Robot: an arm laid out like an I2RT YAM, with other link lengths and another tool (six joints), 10 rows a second.
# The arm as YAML. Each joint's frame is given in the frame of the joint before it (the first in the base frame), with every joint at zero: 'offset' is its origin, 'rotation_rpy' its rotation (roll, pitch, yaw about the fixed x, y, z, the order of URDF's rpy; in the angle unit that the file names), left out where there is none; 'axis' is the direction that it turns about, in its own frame. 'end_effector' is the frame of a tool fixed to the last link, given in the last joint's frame.
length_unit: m
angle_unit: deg
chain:
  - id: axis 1
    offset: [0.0, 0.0, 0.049]
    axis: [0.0, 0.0, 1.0]
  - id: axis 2
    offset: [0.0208, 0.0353, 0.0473]
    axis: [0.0, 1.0, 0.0]
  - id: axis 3
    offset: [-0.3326, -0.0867, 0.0]
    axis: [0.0, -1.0, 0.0]
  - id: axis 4
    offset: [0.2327, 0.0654, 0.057]
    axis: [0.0, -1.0, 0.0]
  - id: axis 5
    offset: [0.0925, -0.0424, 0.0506]
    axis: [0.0, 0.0, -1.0]
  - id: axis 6
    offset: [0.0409, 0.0, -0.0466]
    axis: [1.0, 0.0, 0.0]
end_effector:
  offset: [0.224, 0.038, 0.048]
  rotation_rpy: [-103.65, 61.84, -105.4]
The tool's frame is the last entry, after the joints.
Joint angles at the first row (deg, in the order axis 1, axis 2, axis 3, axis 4, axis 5, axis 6):
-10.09 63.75 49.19 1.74 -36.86 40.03
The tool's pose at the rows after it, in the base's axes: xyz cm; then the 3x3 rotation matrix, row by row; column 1 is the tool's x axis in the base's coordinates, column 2 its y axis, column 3 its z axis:
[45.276 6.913 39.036], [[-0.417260 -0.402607 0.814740], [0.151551 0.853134 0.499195], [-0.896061 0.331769 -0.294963]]
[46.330 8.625 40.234], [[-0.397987 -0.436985 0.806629], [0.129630 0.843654 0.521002], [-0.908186 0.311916 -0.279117]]
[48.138 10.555 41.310], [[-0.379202 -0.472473 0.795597], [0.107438 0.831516 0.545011], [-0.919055 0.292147 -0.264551]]
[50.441 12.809 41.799], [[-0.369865 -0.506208 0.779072], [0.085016 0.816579 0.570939], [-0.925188 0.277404 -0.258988]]
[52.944 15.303 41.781], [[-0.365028 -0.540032 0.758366], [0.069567 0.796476 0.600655], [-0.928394 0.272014 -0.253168]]
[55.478 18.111 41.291], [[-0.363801 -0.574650 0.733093], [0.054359 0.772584 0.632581], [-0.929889 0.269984 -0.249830]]
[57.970 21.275 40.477], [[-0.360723 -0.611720 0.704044], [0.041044 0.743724 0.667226], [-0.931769 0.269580 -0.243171]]
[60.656 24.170 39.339], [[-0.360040 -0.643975 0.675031], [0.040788 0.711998 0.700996], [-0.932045 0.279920 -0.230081]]
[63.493 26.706 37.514], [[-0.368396 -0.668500 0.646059], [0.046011 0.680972 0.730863], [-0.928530 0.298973 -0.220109]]
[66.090 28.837 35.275], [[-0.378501 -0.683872 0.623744], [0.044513 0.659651 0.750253], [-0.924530 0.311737 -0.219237]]
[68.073 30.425 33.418], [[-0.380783 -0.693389 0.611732], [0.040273 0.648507 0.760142], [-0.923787 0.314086 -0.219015]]
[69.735 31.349 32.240], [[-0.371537 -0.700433 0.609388], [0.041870 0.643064 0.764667], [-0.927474 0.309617 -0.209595]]
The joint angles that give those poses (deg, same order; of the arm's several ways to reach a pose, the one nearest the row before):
-6.94 65.93 51.00 2.17 -35.22 39.57
-4.10 68.18 53.19 3.64 -34.06 39.31
-1.15 72.01 56.23 5.67 -32.95 38.94
1.87 76.88 59.81 7.51 -31.92 38.48
4.69 82.35 63.26 10.00 -31.33 38.48
7.40 88.18 66.91 12.45 -31.07 38.52
10.07 94.41 70.74 15.31 -31.11 38.72
12.05 101.21 74.89 18.79 -31.73 39.68
13.43 108.42 79.42 22.04 -32.69 41.01
14.48 115.07 84.05 24.03 -33.28 41.71
15.27 120.22 88.03 25.21 -33.39 41.85
15.62 124.38 91.50 26.57 -33.39 41.93

